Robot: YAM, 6 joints.
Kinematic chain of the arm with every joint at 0, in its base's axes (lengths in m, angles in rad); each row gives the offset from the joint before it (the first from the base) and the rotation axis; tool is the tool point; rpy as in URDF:
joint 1: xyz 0 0 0.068 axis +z
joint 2: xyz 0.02 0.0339 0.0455 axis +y
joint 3: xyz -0.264 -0.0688 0 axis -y
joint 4: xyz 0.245 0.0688 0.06 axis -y
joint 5: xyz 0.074 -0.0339 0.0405 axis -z
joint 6: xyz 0.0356 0 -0.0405 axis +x
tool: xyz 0 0 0 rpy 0 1.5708 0
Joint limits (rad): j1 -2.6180..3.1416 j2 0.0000..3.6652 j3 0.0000..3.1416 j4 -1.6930..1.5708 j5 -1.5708..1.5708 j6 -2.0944..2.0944
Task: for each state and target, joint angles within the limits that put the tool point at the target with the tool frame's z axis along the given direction. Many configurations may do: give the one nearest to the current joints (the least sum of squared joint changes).
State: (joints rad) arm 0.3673 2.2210 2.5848 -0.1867 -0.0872 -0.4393
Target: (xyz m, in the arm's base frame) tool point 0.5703 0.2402 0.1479 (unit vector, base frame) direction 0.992 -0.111 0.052
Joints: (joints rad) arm 0.4282 2.8036 2.3253 0.5389 0.5388 -0.4393
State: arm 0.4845 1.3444 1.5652 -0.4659 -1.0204 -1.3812
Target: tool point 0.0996 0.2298 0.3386 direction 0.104 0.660 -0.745
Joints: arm 1.1357 1.2380 1.2304 -0.8517 -0.1848 -1.3812
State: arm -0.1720 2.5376 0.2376 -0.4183 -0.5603 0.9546
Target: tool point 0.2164 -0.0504 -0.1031 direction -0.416 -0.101 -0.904
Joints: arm -0.1997 2.6041 0.8657 -0.2375 0.1825 0.9546
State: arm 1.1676 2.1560 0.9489 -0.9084 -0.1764 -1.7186
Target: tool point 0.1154 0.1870 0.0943 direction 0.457 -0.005 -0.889
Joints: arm 1.0838 1.5618 0.5298 -0.3074 0.4185 -1.7186
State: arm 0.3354 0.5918 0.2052 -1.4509 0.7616 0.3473
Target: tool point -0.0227 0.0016 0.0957 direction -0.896 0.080 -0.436
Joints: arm -0.1348 1.3838 0.0020 -1.3080 0.0412 0.3473
